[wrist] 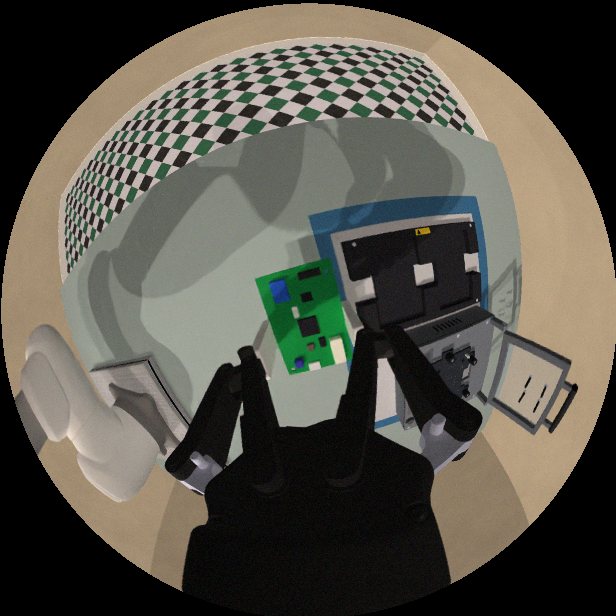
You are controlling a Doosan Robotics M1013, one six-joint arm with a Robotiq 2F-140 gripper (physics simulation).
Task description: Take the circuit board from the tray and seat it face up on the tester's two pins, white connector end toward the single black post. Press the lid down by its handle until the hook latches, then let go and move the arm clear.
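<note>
My gripper is shut on the green circuit board, with one black finger on each side of it. The board faces the camera, tilted, and is held above the pale table. Its white connector is at its lower right end, and a blue part is at the upper left. The tester stands just right of the board on a blue mat. A black panel with white blocks rises behind its grey base. A grey framed flap with a handle sticks out to the tester's right. The pins are too small to tell.
A grey tray lies at the left edge of the table, partly behind the white robot arm. A checkered floor shows beyond the far edge of the table. Arm shadows fall across the table.
</note>
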